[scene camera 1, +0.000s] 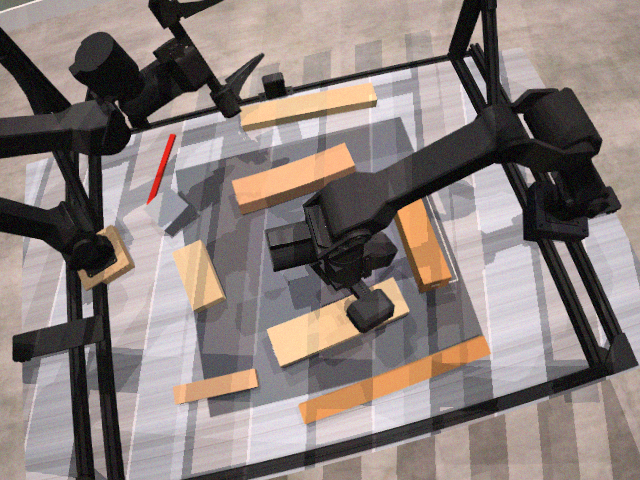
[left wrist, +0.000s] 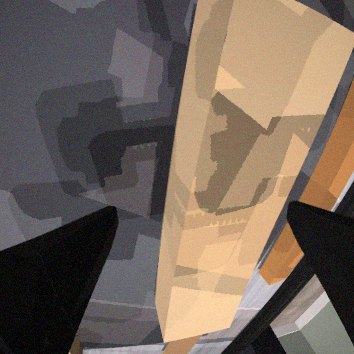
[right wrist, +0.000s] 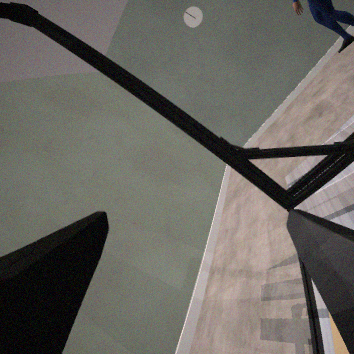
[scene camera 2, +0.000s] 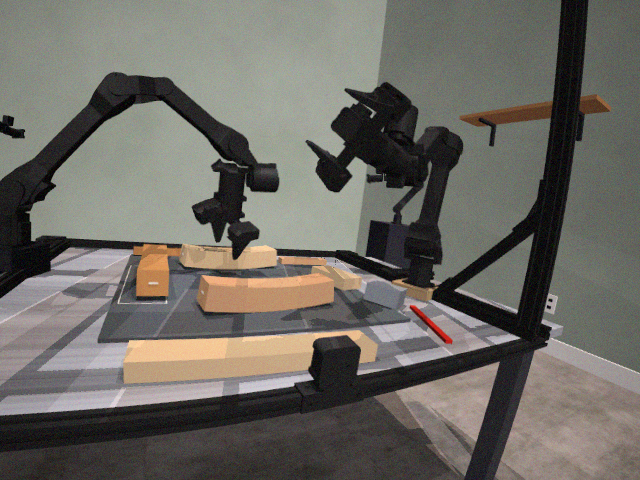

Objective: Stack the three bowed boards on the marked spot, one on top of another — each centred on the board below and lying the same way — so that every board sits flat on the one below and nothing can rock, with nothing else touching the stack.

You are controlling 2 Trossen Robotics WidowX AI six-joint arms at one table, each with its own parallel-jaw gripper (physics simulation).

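Places are measured from the left arm's base along level axes (x right, y back, z down), in metres.
Pixels of known places: left gripper, fingertip midpoint: [scene camera 1: 343, 302] [left wrist: 202, 212] [scene camera 2: 226, 250]; right gripper, fingertip midpoint: [scene camera 1: 247, 25] [right wrist: 198, 219] [scene camera 2: 326, 116]; left arm's base, link origin: [scene camera 1: 561, 208] [scene camera 2: 9, 243]; right arm's base, link origin: [scene camera 1: 98, 256] [scene camera 2: 418, 283].
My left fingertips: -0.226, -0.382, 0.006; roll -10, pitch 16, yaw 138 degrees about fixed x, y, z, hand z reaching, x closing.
For each thing: its top centre in the pictures, then the offset to it from my left fingertips, as dx, dy, dz. "spot": a spot on its surface instead. Level surfaces: height alone.
- orange board, top centre: [scene camera 1: 415, 219] [scene camera 2: 154, 255] +0.168, +0.110, -0.006
- white outline, surface spot: [scene camera 2: 142, 303] spot: +0.296, +0.073, +0.045
- salmon bowed board, top centre: [scene camera 2: 270, 278] [scene camera 1: 294, 172] +0.236, -0.126, -0.005
- pale bowed board, top centre: [left wrist: 237, 241] [scene camera 1: 339, 320] [scene camera 2: 229, 246] -0.031, -0.003, -0.005
- long pale beam, top centre: [scene camera 2: 262, 345] [right wrist: 346, 326] [scene camera 1: 307, 103] +0.428, -0.133, +0.028
- long orange strip, top centre: [scene camera 1: 396, 379] -0.113, +0.104, +0.023
- short salmon strip, top centre: [left wrist: 185, 344] [scene camera 1: 214, 386] [scene camera 2: 303, 258] -0.170, -0.201, +0.030
- pale block, top centre: [scene camera 1: 196, 274] [scene camera 2: 336, 271] +0.019, -0.276, +0.019
- grey block, top centre: [scene camera 1: 165, 206] [scene camera 2: 387, 283] +0.141, -0.369, +0.007
- red stick, top centre: [scene camera 2: 428, 320] [scene camera 1: 161, 168] +0.243, -0.426, +0.046
- grey mat, surface height: dz +0.046
An orange board [scene camera 1: 423, 245] [scene camera 2: 152, 273] lies within the white outline [scene camera 2: 142, 303] at the mat's edge. A salmon bowed board [scene camera 1: 293, 175] [scene camera 2: 266, 294] lies on the mat. A pale bowed board [scene camera 1: 315, 333] [scene camera 2: 266, 256] [left wrist: 235, 150] lies on the mat too, apart from both. My left gripper [scene camera 1: 368, 289] [scene camera 2: 227, 249] [left wrist: 202, 212] is open, pointing down over the pale board, a fingertip towards each long side; exact height is unclear. In scene camera 1 the arm hides the outline partly. My right gripper [scene camera 1: 242, 26] [scene camera 2: 326, 116] [right wrist: 198, 219] is open and empty, raised high.
A long pale beam [scene camera 1: 310, 105] [scene camera 2: 248, 359], a long orange strip [scene camera 1: 395, 379], a short salmon strip [scene camera 1: 216, 386], a pale block [scene camera 1: 199, 276], a grey block [scene camera 1: 173, 211] and a red stick [scene camera 1: 162, 167] lie around the grey mat [scene camera 1: 232, 372]. Black frame rails edge the table.
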